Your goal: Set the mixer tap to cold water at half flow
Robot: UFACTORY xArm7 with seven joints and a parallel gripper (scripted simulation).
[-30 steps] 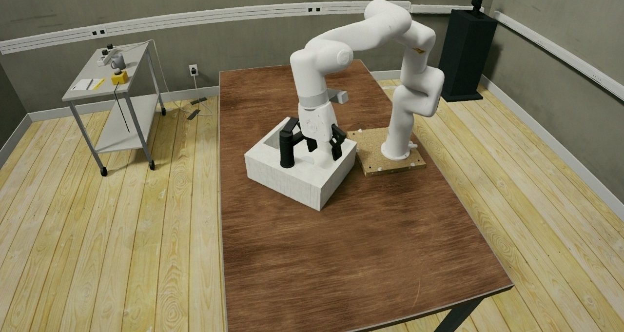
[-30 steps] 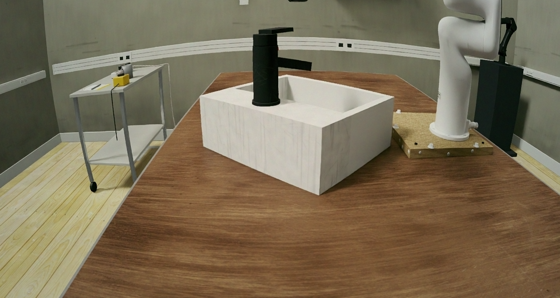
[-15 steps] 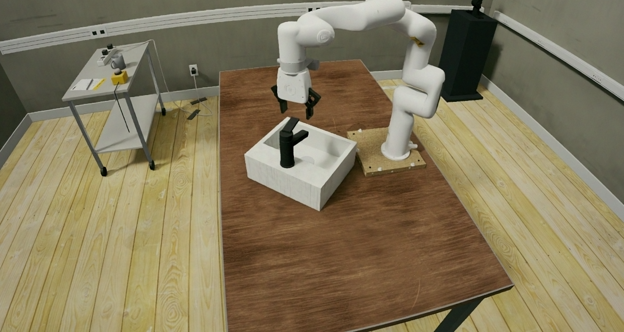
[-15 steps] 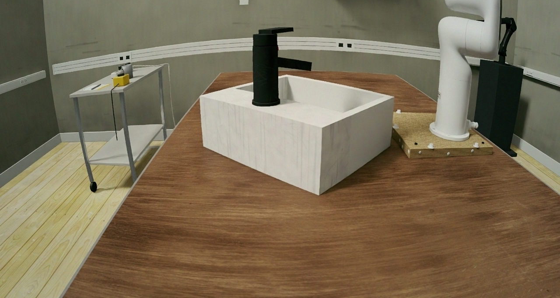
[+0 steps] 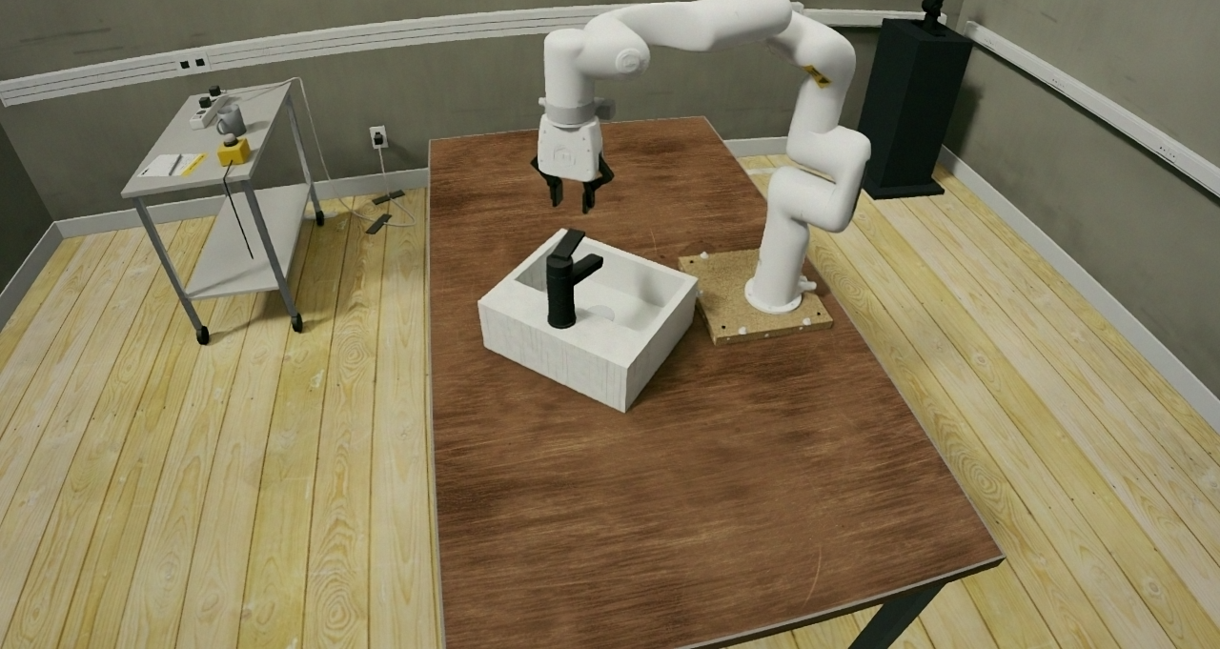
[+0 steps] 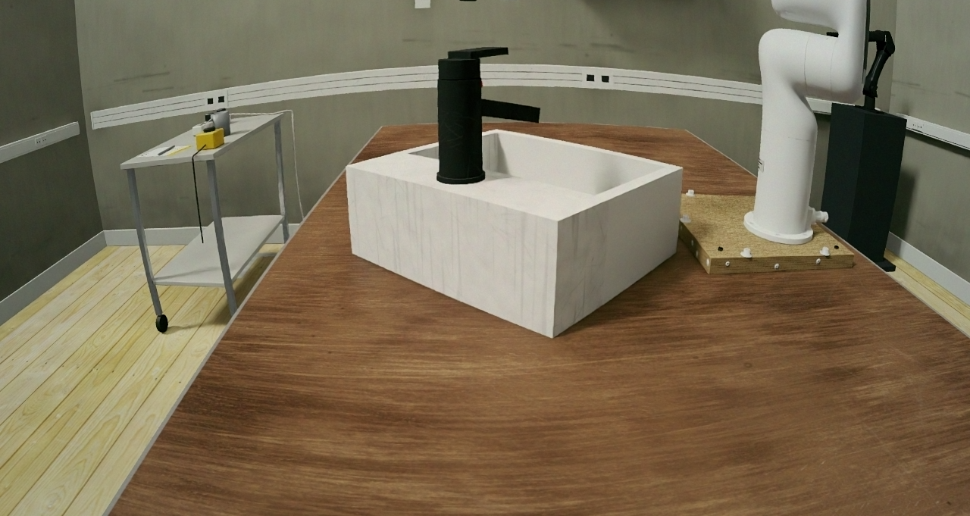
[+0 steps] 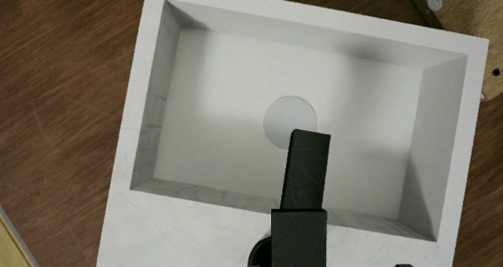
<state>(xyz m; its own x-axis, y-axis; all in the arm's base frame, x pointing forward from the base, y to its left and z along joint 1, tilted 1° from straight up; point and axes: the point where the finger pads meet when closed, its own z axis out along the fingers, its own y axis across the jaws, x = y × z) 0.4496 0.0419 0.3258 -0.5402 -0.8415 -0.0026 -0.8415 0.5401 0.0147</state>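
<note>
Right now my hand is 10 mm short of the lever, 10 mm to the right of it and 90 mm above it. From my hand the other things lie so: black mixer tap (20 mm ahead, 30 mm to the left, 130 mm below); then white sink block (50 mm behind, 40 mm to the right, 320 mm below).
</note>
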